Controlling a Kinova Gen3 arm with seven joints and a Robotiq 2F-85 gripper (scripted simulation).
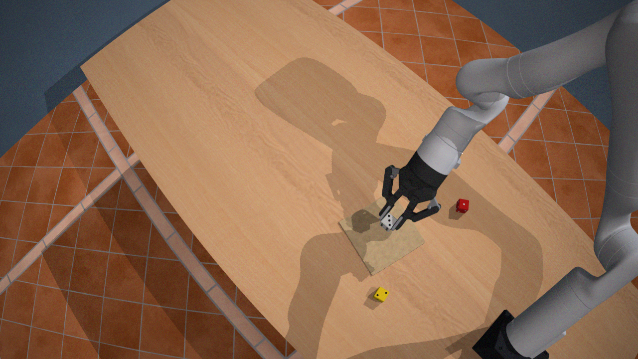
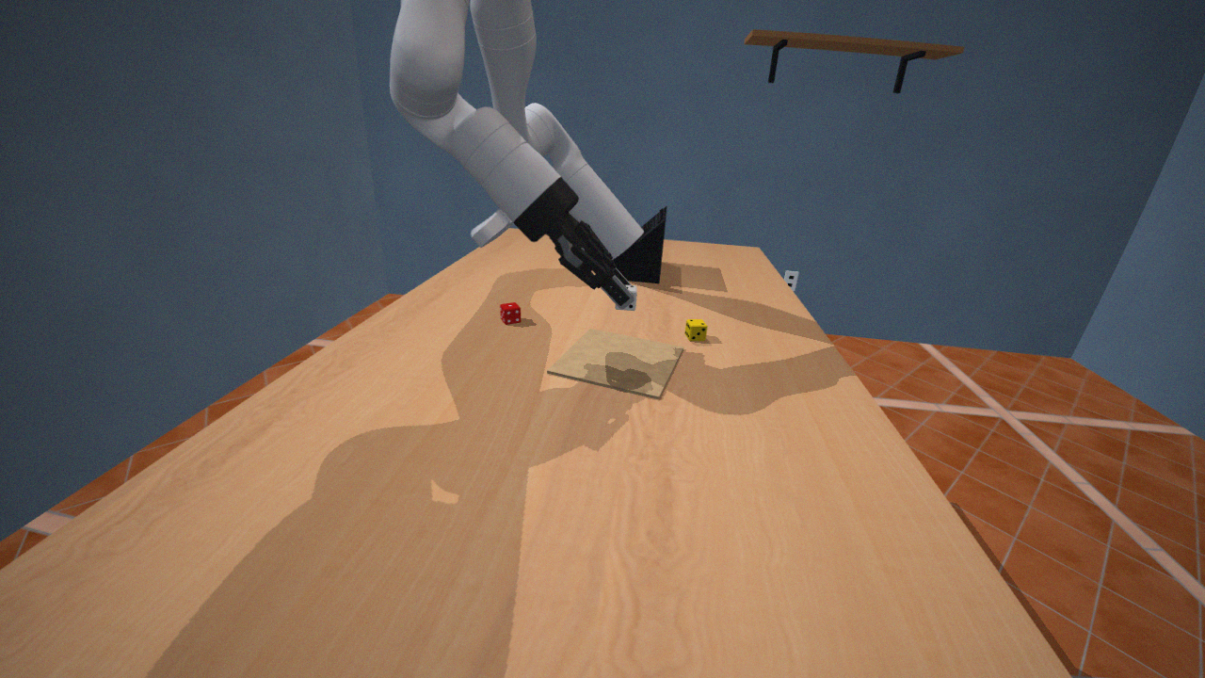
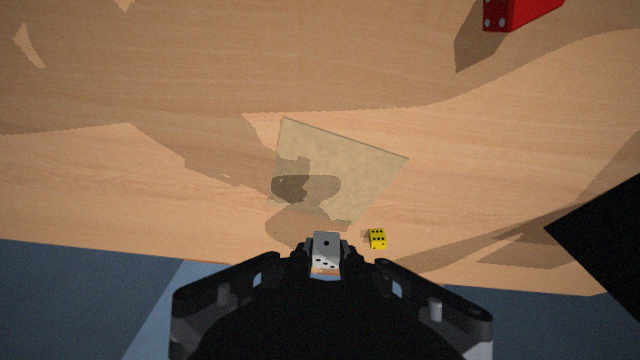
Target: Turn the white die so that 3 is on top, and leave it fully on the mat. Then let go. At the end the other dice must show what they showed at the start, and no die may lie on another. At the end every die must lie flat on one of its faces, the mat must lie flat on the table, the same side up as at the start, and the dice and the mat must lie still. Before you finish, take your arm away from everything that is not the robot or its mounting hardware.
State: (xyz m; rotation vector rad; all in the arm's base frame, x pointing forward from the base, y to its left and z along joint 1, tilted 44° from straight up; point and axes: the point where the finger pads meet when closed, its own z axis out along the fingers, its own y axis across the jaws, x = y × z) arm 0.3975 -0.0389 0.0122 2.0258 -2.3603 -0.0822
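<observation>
My gripper is now 100 mm above the tan mat and 10 mm to the right of it. From my hand the other things lie so: white die (10 mm to the left, 10 mm below); then yellow die (120 mm to the left, 90 mm below, 80 mm behind); then red die (150 mm to the right, 110 mm behind, 90 mm below).
</observation>
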